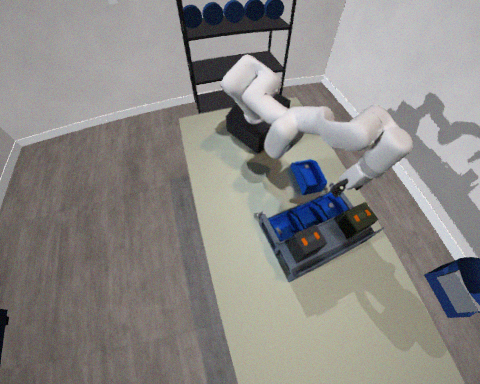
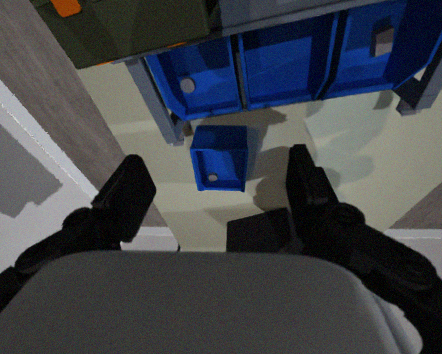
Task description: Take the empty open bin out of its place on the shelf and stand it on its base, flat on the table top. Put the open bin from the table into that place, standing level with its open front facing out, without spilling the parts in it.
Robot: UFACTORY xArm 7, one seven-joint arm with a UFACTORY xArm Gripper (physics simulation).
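Places are measured from the arm's base along level axes (x left, y up, z ahead), in centimetres.
Pixels of known places: gripper, fingertip midpoint: (image 1: 344,190) (image 2: 215,169).
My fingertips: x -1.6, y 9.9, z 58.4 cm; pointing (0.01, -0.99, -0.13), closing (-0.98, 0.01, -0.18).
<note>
Ahead of a thing's pixels: the offset from my fingertips to its top centre. "spot": to the spot under its first point. Level surfaces: height alone.
A small shelf (image 1: 327,246) (image 2: 151,97) stands on the pale table top {dy -25.6 cm} (image 1: 240,280) and holds three blue open bins side by side. The middle bin {spot: dz -4.8, dx -5.0, dy -24.7 cm} (image 1: 306,216) (image 2: 280,70) looks empty. The bins on either side of it each show a small part inside. Another blue open bin {spot: dz -21.4, dx +9.6, dy -25.3 cm} (image 1: 308,176) (image 2: 220,137) stands on the table top in front of the shelf, near one end, with a small round part in it. My gripper (image 1: 337,189) (image 2: 215,169) is open and empty. It hangs above the table, near the shelf end with the olive case, touching no bin.
A dark grey case {dz +6.9, dx -19.5, dy -3.2 cm} (image 1: 306,245) and an olive case {dz +9.8, dx +3.4, dy -5.7 cm} (image 1: 358,220) (image 2: 150,30), both with orange latches, sit on top of the shelf. The black robot base (image 1: 242,129) (image 2: 257,232) stands at the far end of the table. A blue container (image 1: 452,290) is beyond the table at right.
</note>
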